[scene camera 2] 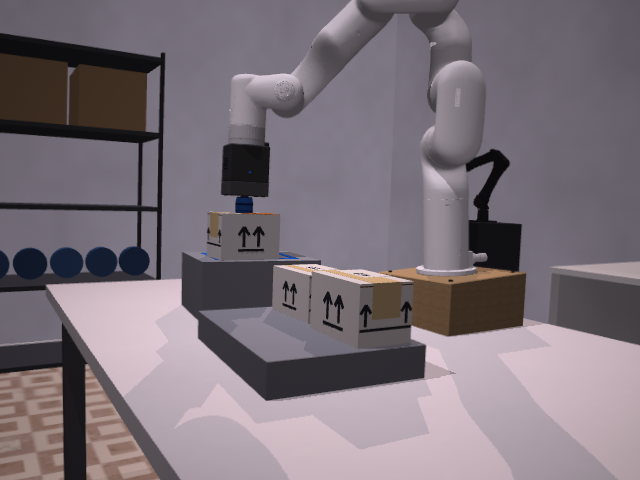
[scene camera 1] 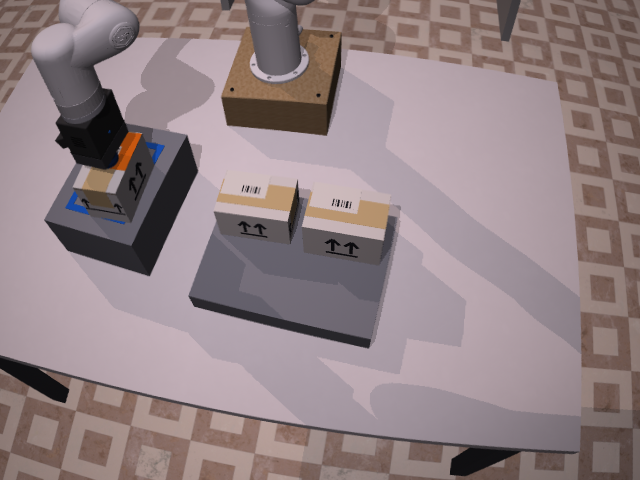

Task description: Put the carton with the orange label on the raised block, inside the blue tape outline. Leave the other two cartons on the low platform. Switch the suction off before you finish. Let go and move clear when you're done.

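Frame: origin at the arm's base, x left, y back, z up, level; millimetres.
Where they show: hand, tool point: (scene camera 2: 243, 218) (scene camera 1: 110, 164); arm's base, link origin: (scene camera 2: 446, 272) (scene camera 1: 279, 63).
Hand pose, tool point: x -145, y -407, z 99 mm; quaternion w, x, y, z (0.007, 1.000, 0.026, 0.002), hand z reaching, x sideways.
Observation:
Each offset is from my tool point to the top centre of the thing. "*": to the spot under its first point.
The carton with the orange label @(dx -4, dy +1, dz +12 mm) (scene camera 1: 131, 191) (scene camera 2: 264, 227) is upright on the raised block @(dx -37, dy +24, dz -81 mm) (scene camera 1: 165, 217) (scene camera 2: 232, 284), with no clear gap beneath it. The blue tape outline @(* dx +22, dy +104, dz -81 mm) (scene camera 1: 159, 150) (scene camera 2: 290, 256) shows at its ends. The carton hides the tape's side toward the low platform, so I cannot tell whether that edge is inside or over the tape. My suction cup (scene camera 1: 111, 159) (scene camera 2: 244, 205) is pressed on the carton's top and attached to it. Two other cartons, one @(dx +240, dy +64, dz -75 mm) (scene camera 1: 255, 222) (scene camera 2: 292, 294) and another @(dx +398, dy +78, dz -65 mm) (scene camera 1: 343, 242) (scene camera 2: 336, 310), stand upright side by side on the low platform @(dx +326, dy +13, dz -154 mm) (scene camera 1: 289, 299) (scene camera 2: 248, 341).
The wooden robot base (scene camera 1: 276, 111) (scene camera 2: 429, 304) stands behind the low platform in scene camera 1. A shelf rack (scene camera 2: 160, 170) with boxes and blue round things stands at the left in scene camera 2. A small black arm (scene camera 2: 493, 170) is behind the robot's base.

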